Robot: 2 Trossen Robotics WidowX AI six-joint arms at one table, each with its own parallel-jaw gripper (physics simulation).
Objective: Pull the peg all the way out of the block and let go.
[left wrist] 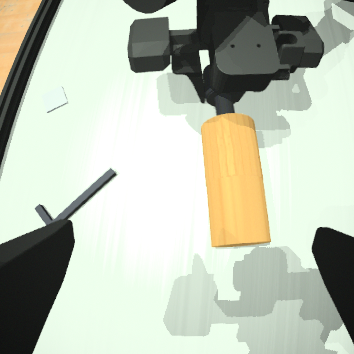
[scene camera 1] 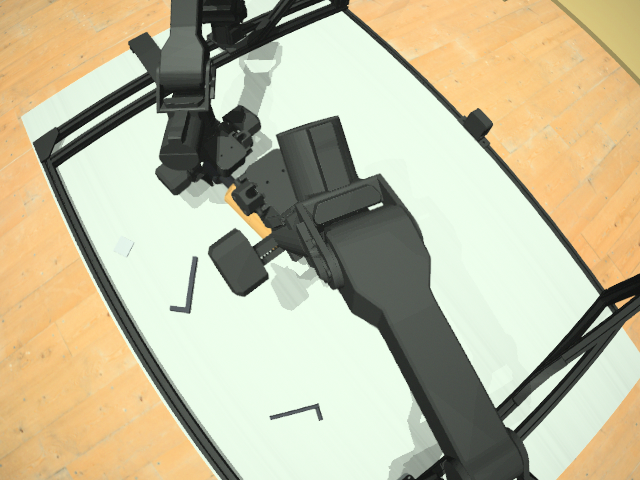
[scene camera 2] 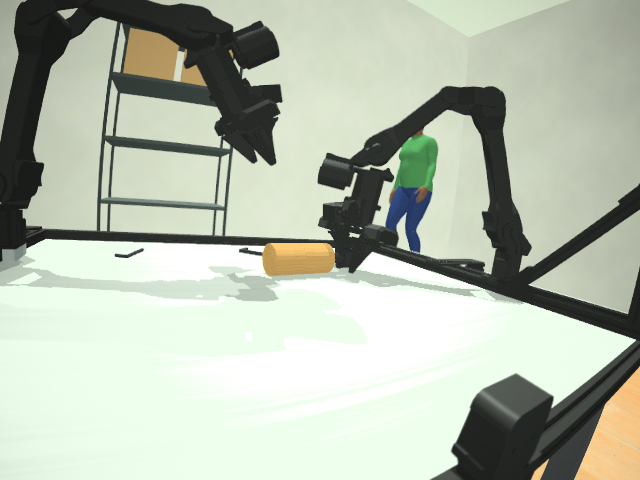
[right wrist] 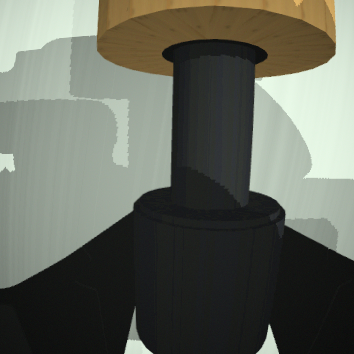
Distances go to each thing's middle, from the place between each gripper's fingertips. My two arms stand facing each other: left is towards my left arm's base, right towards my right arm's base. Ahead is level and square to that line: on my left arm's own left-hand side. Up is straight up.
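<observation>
From my left hand, the black peg [right wrist: 206, 249] is 16 cm below, 14 cm to the right and 2 cm ahead. The wooden cylinder block [scene camera 2: 278, 259] has my left hand 16 cm above it, 8 cm to the left of it and 2 cm past it.
Counted from my right hand, the wooden cylinder block is 30 mm above, 50 mm behind and 100 mm to the left. Relative to the black peg, my right hand is 10 mm past it, 30 mm below it and 30 mm to the right of it.
</observation>
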